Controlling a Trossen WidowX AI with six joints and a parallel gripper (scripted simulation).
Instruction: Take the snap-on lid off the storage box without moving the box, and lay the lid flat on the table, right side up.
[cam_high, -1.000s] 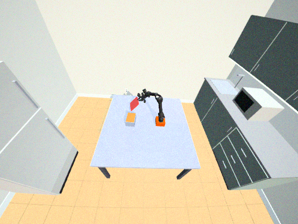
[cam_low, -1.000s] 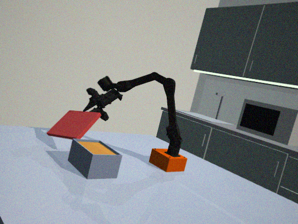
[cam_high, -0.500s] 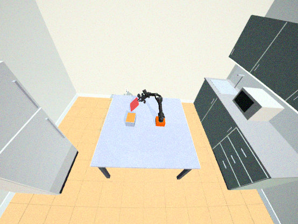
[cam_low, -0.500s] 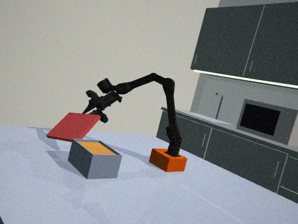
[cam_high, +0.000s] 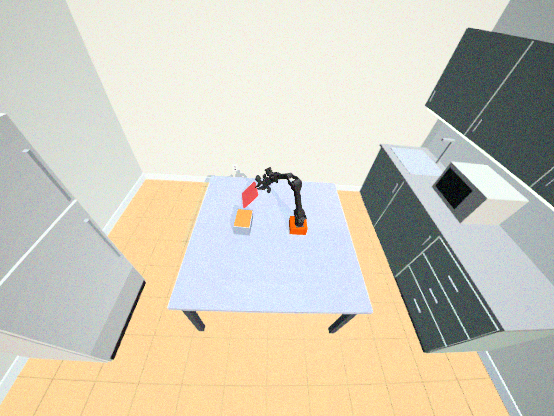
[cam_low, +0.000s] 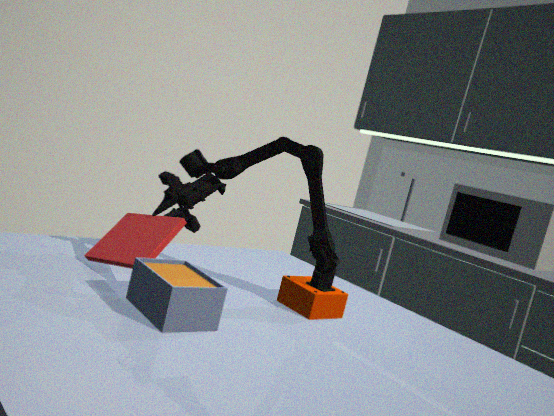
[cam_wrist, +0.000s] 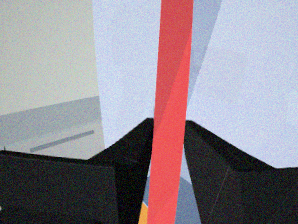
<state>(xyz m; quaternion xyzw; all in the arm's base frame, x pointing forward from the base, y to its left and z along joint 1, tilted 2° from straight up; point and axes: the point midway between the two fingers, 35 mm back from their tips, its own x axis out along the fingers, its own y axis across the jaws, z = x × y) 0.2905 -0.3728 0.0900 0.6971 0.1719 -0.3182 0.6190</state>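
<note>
The red lid lies 6 cm ahead of my gripper tip, 5 cm below it and 1 cm to the left of it. The rest, counted from my gripper tip: grey storage box 28 cm to the left, 13 cm ahead, 10 cm below.
</note>
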